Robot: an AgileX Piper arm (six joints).
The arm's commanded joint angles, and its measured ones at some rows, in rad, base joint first. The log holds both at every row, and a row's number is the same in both.
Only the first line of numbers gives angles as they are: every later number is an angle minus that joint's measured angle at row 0.
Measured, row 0:
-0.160 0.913 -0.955 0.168 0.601 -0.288
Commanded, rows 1 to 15:
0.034 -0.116 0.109 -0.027 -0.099 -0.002
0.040 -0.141 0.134 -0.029 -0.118 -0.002
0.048 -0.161 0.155 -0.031 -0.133 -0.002
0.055 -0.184 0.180 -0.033 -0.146 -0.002
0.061 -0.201 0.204 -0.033 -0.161 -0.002
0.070 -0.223 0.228 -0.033 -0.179 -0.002
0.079 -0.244 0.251 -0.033 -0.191 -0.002
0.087 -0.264 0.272 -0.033 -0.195 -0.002
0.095 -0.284 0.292 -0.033 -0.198 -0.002
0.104 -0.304 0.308 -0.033 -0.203 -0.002
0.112 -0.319 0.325 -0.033 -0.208 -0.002
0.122 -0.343 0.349 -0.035 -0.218 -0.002
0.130 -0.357 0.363 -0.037 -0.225 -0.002
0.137 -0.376 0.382 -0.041 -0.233 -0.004
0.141 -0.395 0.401 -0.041 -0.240 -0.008
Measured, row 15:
0.116 -0.329 0.339 -0.023 -0.206 0.000
